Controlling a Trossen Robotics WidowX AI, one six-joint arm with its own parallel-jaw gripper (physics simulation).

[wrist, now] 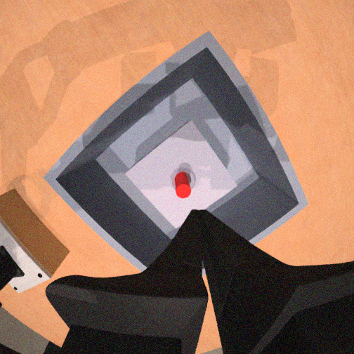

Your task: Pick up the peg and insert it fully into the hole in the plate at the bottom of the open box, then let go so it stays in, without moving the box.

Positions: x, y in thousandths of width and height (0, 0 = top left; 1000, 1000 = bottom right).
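Note:
Visible: my gripper (558, 609); a grey box (564, 233).

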